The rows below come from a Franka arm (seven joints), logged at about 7 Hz.
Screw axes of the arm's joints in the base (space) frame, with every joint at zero. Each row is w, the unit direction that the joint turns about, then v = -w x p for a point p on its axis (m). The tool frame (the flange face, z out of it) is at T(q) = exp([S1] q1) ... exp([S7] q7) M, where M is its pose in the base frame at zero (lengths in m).
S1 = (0, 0, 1, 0.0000, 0.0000, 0.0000)
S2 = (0, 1, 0, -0.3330, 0.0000, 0.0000)
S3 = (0, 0, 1, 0.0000, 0.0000, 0.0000)
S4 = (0, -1, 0, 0.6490, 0.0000, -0.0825)
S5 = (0, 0, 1, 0.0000, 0.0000, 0.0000)
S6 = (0, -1, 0, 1.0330, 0.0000, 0.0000)
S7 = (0, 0, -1, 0.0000, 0.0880, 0.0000)
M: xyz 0.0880 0.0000 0.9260 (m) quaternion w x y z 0 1 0 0
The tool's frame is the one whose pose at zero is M.
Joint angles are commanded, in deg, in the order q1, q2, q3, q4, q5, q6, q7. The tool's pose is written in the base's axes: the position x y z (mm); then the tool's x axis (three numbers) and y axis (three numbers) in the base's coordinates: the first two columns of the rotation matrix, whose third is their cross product. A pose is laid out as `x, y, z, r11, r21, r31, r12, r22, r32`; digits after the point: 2 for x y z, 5 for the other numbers.
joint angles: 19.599 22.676 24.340 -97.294 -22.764 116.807 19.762
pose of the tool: 504.46, 418.22, 381.38, 0.83535, 0.54825, 0.04015, 0.53260, -0.82526, 0.18786
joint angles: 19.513 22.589 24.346 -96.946 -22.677 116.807 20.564
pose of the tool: 506.16, 418.06, 385.10, 0.84414, 0.53380, 0.04982, 0.51738, -0.83547, 0.18522
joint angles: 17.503 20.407 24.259 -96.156 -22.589 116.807 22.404
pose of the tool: 521.29, 399.66, 414.89, 0.87582, 0.47089, 0.10582, 0.44770, -0.87456, 0.18630
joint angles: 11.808 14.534 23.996 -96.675 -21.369 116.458 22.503
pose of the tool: 546.06, 341.27, 472.06, 0.91235, 0.36461, 0.18622, 0.33099, -0.92458, 0.18867
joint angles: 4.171 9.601 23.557 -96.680 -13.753 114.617 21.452
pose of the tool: 568.26, 264.77, 518.15, 0.96130, 0.18669, 0.20262, 0.17013, -0.98069, 0.09642
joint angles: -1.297 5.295 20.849 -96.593 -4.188 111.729 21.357
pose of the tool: 577.07, 191.11, 554.84, 0.98376, -0.01715, 0.17865, -0.01229, -0.99953, -0.02824
